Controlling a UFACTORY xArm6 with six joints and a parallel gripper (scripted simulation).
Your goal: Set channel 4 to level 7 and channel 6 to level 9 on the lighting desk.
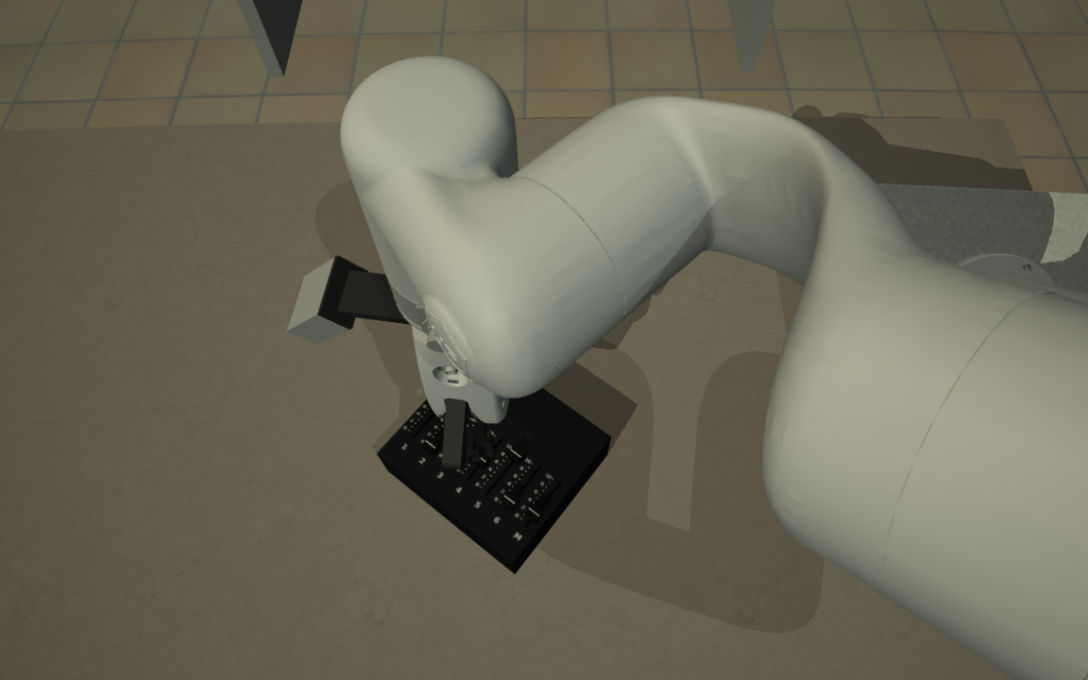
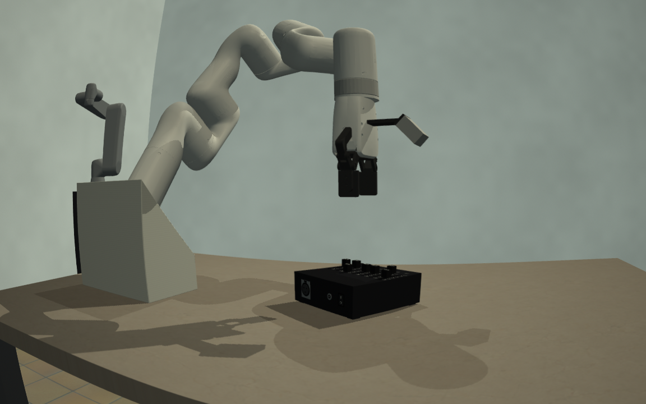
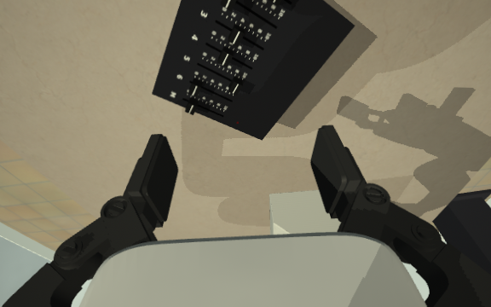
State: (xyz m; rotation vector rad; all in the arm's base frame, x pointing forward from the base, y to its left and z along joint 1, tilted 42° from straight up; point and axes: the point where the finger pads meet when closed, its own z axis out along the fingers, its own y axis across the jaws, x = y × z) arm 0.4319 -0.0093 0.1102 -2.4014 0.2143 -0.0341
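My gripper is now 12 cm above the channel 4 cap, 1 cm to the right of it and 1 cm short of it. The rest, counted from my hand: channel 3 cap: 12 cm below, 3 cm ahead; channel 5 cap: 12 cm below, 2 cm behind, 1 cm to the left; channel 6 cap: 12 cm below, 5 cm to the left, 1 cm behind.
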